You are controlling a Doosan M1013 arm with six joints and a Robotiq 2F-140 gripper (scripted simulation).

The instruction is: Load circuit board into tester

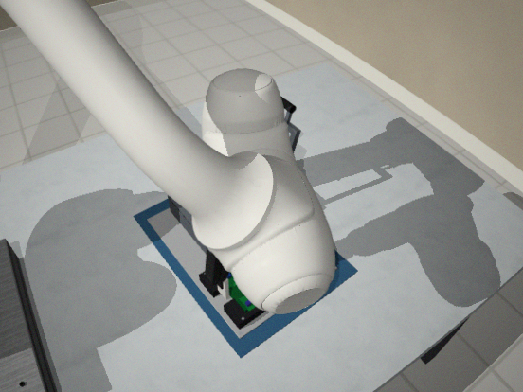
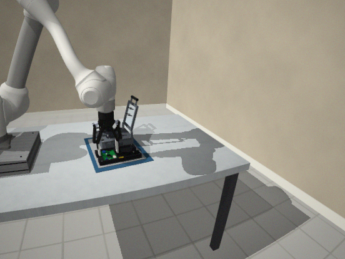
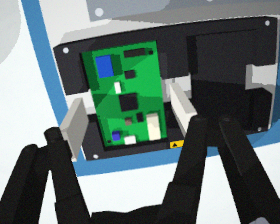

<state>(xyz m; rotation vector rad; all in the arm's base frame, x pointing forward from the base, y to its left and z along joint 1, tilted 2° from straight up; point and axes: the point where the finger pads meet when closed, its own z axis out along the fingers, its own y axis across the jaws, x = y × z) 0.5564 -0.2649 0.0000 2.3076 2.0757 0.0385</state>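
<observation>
Right now the green circuit board is 40 mm below my hand. Round my hand: latch hook: 20 mm ahead, 230 mm to the left, 30 mm above; tester lid: 200 mm ahead, 150 mm to the left, 130 mm above.
</observation>
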